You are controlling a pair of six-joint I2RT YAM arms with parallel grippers.
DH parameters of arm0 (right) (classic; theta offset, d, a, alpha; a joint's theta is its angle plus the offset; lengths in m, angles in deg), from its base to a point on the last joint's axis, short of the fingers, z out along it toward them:
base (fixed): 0 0 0 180
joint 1: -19.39 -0.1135 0.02 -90
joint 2: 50.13 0 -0.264 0
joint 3: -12.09 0 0.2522 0
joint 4: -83.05 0 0.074 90
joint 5: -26.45 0 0 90
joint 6: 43.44 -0.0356 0 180
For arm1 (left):
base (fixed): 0 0 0 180
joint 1: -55.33 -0.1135 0.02 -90
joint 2: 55.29 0 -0.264 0
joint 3: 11.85 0 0.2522 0
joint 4: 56.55 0 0.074 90
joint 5: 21.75 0 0 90
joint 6: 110.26 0.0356 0 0
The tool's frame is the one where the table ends.
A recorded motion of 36 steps. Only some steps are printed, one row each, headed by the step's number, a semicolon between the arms.
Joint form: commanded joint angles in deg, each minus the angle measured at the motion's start. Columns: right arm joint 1, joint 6, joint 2, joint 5, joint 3, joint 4; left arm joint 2, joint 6, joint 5, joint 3, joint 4, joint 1.
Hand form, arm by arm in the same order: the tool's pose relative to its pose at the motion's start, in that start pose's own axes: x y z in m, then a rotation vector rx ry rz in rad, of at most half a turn. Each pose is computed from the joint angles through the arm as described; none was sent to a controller.
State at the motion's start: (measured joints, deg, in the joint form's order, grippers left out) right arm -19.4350 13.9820 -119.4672 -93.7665 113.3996 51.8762; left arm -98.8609 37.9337 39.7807 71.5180 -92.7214 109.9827
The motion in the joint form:
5: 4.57 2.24 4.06 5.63 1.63 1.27; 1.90 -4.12 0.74 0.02 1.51 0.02
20: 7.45 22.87 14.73 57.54 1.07 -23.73; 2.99 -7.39 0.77 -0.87 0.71 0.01
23: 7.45 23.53 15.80 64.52 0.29 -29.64; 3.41 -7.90 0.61 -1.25 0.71 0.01
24: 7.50 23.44 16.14 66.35 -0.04 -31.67; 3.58 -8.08 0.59 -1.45 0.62 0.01
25: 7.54 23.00 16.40 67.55 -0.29 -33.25; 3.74 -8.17 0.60 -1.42 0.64 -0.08
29: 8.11 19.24 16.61 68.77 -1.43 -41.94; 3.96 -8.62 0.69 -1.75 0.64 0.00
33: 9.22 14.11 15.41 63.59 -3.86 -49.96; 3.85 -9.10 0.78 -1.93 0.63 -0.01
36: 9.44 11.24 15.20 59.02 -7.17 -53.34; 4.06 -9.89 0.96 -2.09 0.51 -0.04
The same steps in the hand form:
5: -0.0237 0.0123 -0.0361 0.0968 -0.1825 -0.1002; 0.0006 0.0086 -0.0102 -0.0365 -0.0404 -0.1001
20: -0.0023 0.0118 -0.1192 1.1151 -0.2743 -0.3434; 0.0043 0.0062 -0.0138 -0.0276 -0.0364 -0.1522
23: 0.0088 0.0077 -0.1286 1.2659 -0.2094 -0.3477; 0.0056 0.0056 -0.0150 -0.0295 -0.0346 -0.1615
24: 0.0129 0.0062 -0.1315 1.3084 -0.1849 -0.3461; 0.0063 0.0050 -0.0154 -0.0282 -0.0333 -0.1637
25: 0.0161 0.0052 -0.1337 1.3369 -0.1688 -0.3400; 0.0066 0.0058 -0.0163 -0.0317 -0.0341 -0.1668
29: 0.0330 -0.0039 -0.1387 1.4141 -0.0502 -0.2812; 0.0072 0.0047 -0.0167 -0.0284 -0.0356 -0.1739
33: 0.0536 -0.0212 -0.1342 1.4119 0.1195 -0.1681; 0.0074 0.0033 -0.0156 -0.0237 -0.0341 -0.1797
36: 0.0713 -0.0334 -0.1303 1.3852 0.2312 -0.0859; 0.0080 0.0029 -0.0163 -0.0211 -0.0358 -0.1928

